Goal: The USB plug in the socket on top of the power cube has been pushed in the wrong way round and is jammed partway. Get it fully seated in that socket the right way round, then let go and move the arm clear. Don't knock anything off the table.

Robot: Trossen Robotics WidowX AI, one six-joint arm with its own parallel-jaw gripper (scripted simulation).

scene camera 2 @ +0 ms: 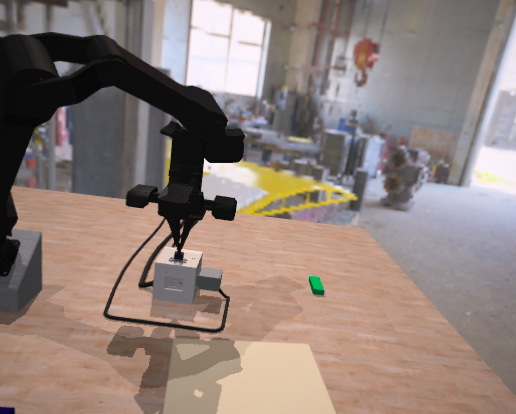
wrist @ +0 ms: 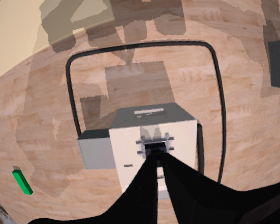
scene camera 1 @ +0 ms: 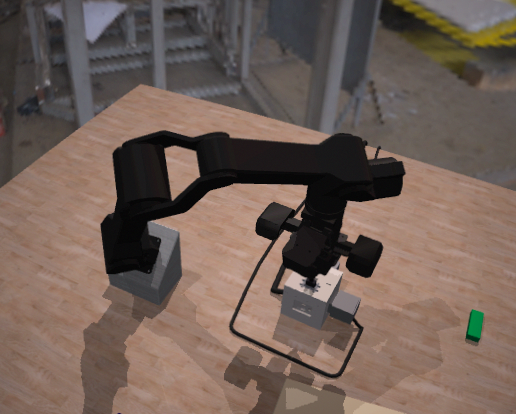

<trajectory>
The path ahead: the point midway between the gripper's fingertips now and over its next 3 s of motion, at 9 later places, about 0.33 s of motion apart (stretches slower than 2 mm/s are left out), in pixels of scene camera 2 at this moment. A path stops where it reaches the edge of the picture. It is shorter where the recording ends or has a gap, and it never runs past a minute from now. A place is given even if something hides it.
My gripper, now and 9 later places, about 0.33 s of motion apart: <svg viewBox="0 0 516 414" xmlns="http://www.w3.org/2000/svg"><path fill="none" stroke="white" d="M179 246L179 244L179 241L179 238L179 234L180 232L180 233L180 233L180 233L180 234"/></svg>
</trajectory>
